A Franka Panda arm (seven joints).
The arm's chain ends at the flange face. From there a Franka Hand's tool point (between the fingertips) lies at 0.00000 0.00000 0.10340 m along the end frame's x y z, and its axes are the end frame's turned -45 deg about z.
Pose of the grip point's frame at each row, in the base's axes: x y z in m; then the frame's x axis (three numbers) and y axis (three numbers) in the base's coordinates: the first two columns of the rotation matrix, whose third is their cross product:
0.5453 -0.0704 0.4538 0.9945 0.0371 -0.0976 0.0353 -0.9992 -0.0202
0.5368 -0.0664 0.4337 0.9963 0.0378 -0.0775 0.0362 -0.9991 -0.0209
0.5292 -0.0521 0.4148 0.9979 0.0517 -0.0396 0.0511 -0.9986 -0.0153
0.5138 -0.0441 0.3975 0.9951 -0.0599 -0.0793 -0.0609 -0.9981 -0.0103
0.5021 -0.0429 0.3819 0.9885 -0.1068 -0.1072 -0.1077 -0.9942 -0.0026
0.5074 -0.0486 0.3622 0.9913 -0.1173 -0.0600 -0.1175 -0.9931 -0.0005
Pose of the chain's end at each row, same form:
0.5555 -0.0721 0.5567 0.7282 -0.6803 -0.0833 -0.6783 -0.7328 0.0547
0.5449 -0.0683 0.5368 0.7301 -0.6797 -0.0696 -0.6789 -0.7332 0.0400
0.5334 -0.0535 0.5181 0.7418 -0.6696 -0.0388 -0.6695 -0.7427 0.0172
0.5219 -0.0457 0.5006 0.6606 -0.7481 -0.0634 -0.7467 -0.6634 0.0488
0.5131 -0.0444 0.4847 0.6228 -0.7785 -0.0776 -0.7751 -0.6275 0.0740
0.5136 -0.0494 0.4654 0.6179 -0.7852 -0.0428 -0.7840 -0.6193 0.0421

